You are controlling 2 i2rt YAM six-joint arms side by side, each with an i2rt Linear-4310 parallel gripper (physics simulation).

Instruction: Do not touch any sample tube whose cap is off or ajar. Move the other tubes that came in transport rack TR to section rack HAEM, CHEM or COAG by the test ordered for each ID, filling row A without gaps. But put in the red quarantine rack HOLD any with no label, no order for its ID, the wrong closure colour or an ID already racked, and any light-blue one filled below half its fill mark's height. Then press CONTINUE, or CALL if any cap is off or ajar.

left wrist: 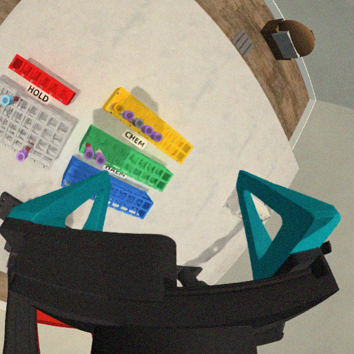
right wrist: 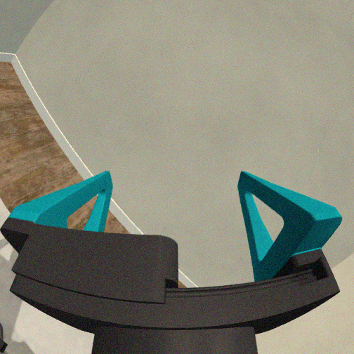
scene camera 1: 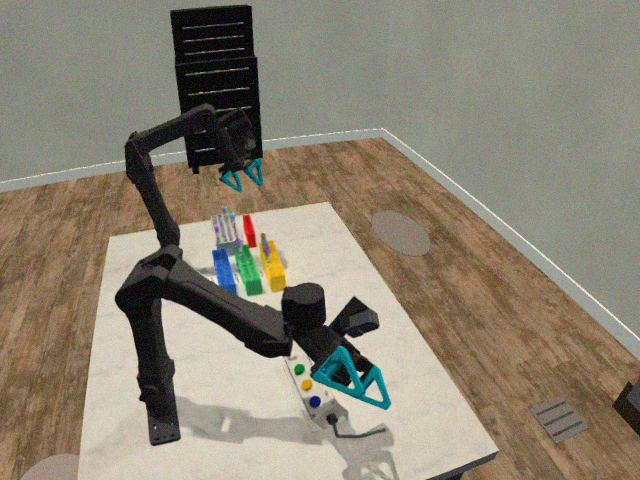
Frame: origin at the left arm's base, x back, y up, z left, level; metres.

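Where they show: left gripper, fingertip midpoint: (scene camera 1: 250, 188); right gripper, fingertip midpoint: (scene camera 1: 375, 401); right arm's base, link origin: (scene camera 1: 162, 408).
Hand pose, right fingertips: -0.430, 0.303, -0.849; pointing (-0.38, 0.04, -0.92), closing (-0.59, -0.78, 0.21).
Note:
After its pixels a point has its place, as x, y, z.
My left gripper (scene camera 1: 250, 187) {-0.297, 0.280, -0.032} (left wrist: 173, 177) is open and empty, high above the table's far end. My right gripper (scene camera 1: 374, 400) {-0.430, 0.303, -0.849} (right wrist: 174, 178) is open and empty above the button box (scene camera 1: 326, 409) {-0.389, 0.069, -0.689}. Grey transport rack TR (left wrist: 50, 135), cut off in the left wrist view, holds a light-blue-capped tube (left wrist: 7, 99) and a purple-capped tube (left wrist: 22, 154). Yellow CHEM rack (left wrist: 176, 146) holds several tubes: orange, purple and grey caps. Green HAEM rack (left wrist: 150, 167) holds two purple-capped tubes (left wrist: 89, 152) (left wrist: 100, 159). Red HOLD rack (left wrist: 44, 80) shows no tubes. Labels and fill levels are unreadable.
A blue rack (scene camera 1: 224, 271) {-0.188, 0.056, -0.132} (left wrist: 131, 200) stands beside the green one, partly behind a left finger. The box has green (scene camera 1: 299, 368) {-0.351, 0.071, -0.565}, yellow (scene camera 1: 306, 384) {-0.359, 0.070, -0.614} and blue (scene camera 1: 314, 401) {-0.367, 0.070, -0.664} buttons. A cable (scene camera 1: 356, 434) {-0.448, 0.007, -0.730} runs from it. A black cabinet (scene camera 1: 219, 62) stands beyond the table.

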